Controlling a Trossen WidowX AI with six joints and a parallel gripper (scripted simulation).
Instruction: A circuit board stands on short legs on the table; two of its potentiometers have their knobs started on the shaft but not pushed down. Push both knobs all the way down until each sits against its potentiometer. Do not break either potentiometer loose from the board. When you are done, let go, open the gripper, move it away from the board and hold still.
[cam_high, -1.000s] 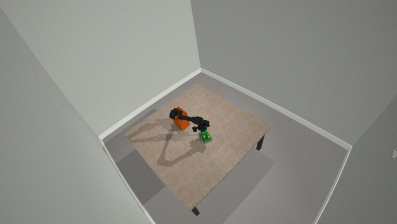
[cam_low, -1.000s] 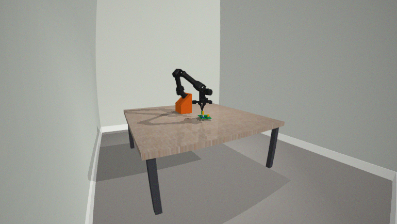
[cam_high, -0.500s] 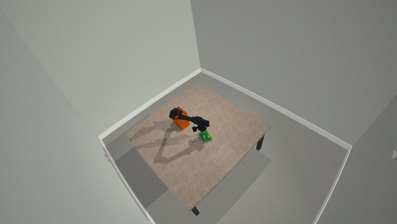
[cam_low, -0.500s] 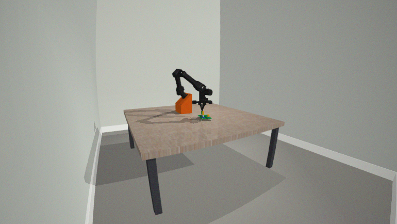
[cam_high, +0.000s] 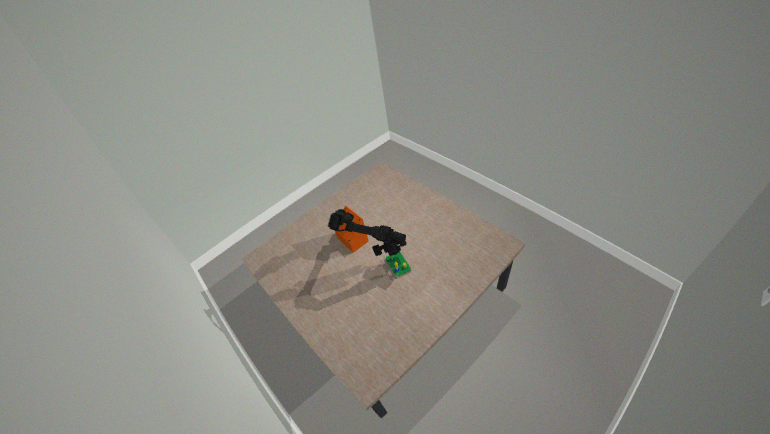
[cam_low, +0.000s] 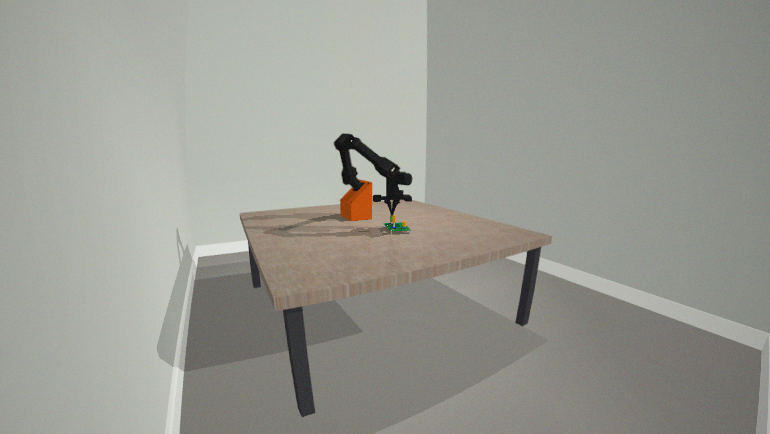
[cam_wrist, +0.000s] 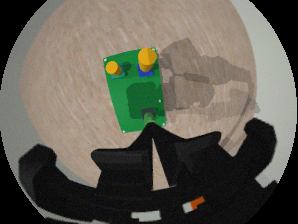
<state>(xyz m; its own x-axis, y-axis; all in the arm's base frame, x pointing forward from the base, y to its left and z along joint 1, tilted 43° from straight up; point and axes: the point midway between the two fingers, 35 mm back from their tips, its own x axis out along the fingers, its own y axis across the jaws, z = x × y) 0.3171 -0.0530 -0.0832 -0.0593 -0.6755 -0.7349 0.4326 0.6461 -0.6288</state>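
The knob is 7 cm ahead of my gripper tip and 4 cm to the right of it.
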